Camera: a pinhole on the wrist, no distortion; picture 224 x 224 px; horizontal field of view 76.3 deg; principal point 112.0 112.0 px. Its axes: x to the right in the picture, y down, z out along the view. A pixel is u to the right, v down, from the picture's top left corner.
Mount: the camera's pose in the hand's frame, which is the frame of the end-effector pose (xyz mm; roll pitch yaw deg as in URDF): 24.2 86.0 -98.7 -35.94 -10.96 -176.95
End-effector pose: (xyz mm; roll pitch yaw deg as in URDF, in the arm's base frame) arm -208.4 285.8 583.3 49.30 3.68 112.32
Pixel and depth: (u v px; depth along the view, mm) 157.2 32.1 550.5
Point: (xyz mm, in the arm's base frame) 171.3 441.2 950.2
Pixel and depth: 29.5 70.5 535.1
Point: -79.2 822.6 727.2
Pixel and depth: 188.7 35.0 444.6
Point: 127.0 323.5 885.0
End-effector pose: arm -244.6 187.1 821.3 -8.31 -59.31 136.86
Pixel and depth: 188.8 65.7 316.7
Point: -71.0 6.0 879.9
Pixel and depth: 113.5 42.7 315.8
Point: -173.8 34.5 1018.4
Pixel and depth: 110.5 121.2 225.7
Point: -189.0 197.0 919.6
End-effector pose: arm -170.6 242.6 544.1 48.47 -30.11 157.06
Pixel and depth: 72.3 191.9 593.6
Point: -344.0 811.8 430.9
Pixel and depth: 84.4 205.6 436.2
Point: -299.0 635.7 411.1
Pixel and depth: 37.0 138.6 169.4
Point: -285.1 315.5 593.8
